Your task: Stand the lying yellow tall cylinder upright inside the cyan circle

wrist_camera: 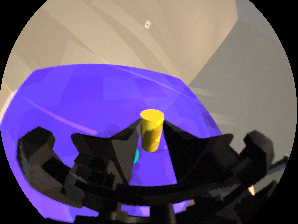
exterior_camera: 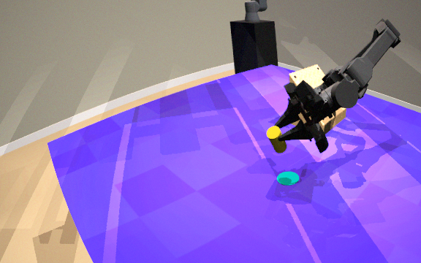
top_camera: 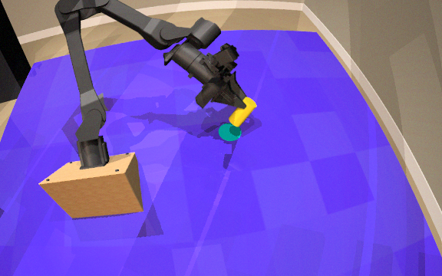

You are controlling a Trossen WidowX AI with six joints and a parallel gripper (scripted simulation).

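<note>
Now: gripper tip 2 cm past the cyan circle, 3 cm to the right of it and 12 cm above it. Also, from my gripper tip: yellow cylinder: 1 cm behind, 2 cm below.
</note>
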